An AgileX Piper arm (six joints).
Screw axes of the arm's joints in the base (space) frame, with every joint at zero. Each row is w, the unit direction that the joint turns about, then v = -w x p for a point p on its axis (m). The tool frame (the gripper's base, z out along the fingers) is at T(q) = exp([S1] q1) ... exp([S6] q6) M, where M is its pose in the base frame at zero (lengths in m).
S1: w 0 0 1 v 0 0 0
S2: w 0 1 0 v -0.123 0 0
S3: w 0 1 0 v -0.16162 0 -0.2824
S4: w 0.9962 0 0.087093 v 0 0.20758 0
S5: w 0 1 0 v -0.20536 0 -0.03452
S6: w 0.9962 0 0.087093 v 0 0.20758 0
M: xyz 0.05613 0 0.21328 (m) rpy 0 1.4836 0 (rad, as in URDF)
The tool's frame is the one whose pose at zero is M.
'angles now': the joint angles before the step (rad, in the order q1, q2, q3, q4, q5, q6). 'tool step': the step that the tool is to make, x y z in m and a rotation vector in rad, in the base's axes. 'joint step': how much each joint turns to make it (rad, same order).
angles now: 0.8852 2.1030 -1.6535 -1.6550 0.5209 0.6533
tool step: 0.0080 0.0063 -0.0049 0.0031 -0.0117 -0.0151
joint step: -0.0021 0.0446 -0.0535 -0.0016 0.0147 -0.0005
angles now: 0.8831 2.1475 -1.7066 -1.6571 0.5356 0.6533
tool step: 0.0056 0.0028 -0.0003 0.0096 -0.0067 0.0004
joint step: -0.0060 0.0218 -0.0340 -0.0013 -0.0064 0.0000
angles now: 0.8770 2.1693 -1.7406 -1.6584 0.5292 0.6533
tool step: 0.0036 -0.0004 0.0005 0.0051 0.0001 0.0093
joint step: -0.0087 0.0054 -0.0112 -0.0023 -0.0182 -0.0006
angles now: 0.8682 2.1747 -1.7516 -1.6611 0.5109 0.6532
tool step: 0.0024 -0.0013 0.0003 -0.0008 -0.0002 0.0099
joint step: -0.0078 0.0003 -0.0017 -0.0057 -0.0166 -0.0008
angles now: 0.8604 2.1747 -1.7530 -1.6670 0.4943 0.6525
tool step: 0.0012 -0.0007 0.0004 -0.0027 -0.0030 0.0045
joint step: -0.0037 0.0000 -0.0010 -0.0057 -0.0065 -0.0009
